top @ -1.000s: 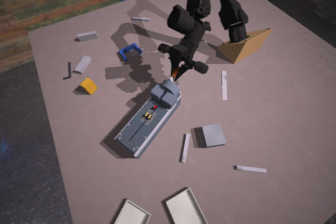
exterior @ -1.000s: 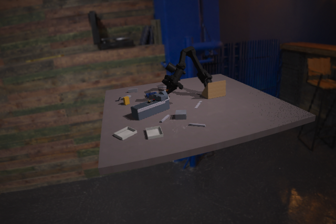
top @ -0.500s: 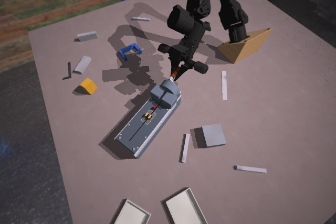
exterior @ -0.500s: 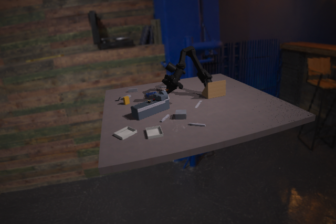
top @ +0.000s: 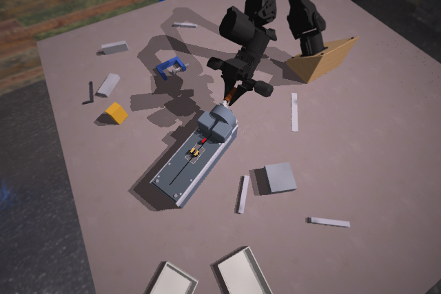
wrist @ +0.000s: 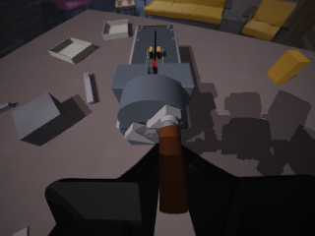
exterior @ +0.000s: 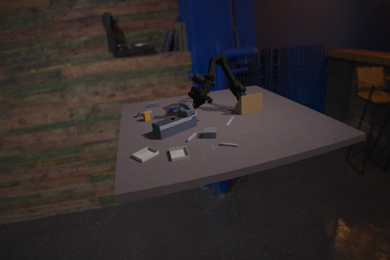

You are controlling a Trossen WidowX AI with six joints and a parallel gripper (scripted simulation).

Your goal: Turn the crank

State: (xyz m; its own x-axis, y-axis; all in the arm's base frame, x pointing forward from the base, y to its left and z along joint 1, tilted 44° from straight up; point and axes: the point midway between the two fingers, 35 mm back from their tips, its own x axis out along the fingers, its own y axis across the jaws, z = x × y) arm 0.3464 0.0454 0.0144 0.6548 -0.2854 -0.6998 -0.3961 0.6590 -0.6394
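The brown crank handle lies 3 cm above my gripper tip, 2 cm behind it and 1 cm to the right of it. Also, from my gripper tip: grey block 24 cm to the left, 7 cm below, 2 cm behind; then blue clamp 29 cm to the right, 8 cm below, 5 cm ahead; then red pointer 11 cm ahead, 6 cm to the left, 1 cm below.
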